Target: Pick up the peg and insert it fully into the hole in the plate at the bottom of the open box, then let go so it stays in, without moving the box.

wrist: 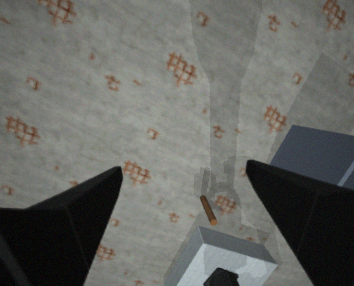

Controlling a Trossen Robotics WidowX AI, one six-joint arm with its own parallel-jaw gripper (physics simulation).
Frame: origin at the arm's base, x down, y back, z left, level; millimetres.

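Seen in the pictures: gripper, fingertip midpoint: (pixel 184 169); arm's base, link origin: (pixel 220 279).
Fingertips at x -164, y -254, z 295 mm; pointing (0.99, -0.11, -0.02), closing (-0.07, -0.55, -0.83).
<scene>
Offsets run from my fingertips to a thing's top centre. "*": to the spot under its first point. Level surfaces: height alone.
A thin orange-brown peg {dy +108, dx +138, dz -160 mm} (pixel 208 210) shows below the middle of the wrist view, with a lighter round end toward the bottom; I cannot tell surely whether it stands or lies. My gripper (pixel 184 169) is open and empty, its black fingers wide apart at left and right. The peg is beyond the fingertips, apart from them, and lower in the view. A blue-grey boxy object {* dy -99, dx +142, dz -246 mm} (pixel 312 152), perhaps the open box, is at the right edge, partly hidden by the right finger. Its inside, the plate and the hole cannot be made out.
A light grey block (pixel 195 267) with a dark many-sided shape on its top is at the bottom edge, close below the peg and cut off by the frame. The pale table top {dx +218 mm} (pixel 100 120) has orange-red marks. Soft shadows cross it.
</scene>
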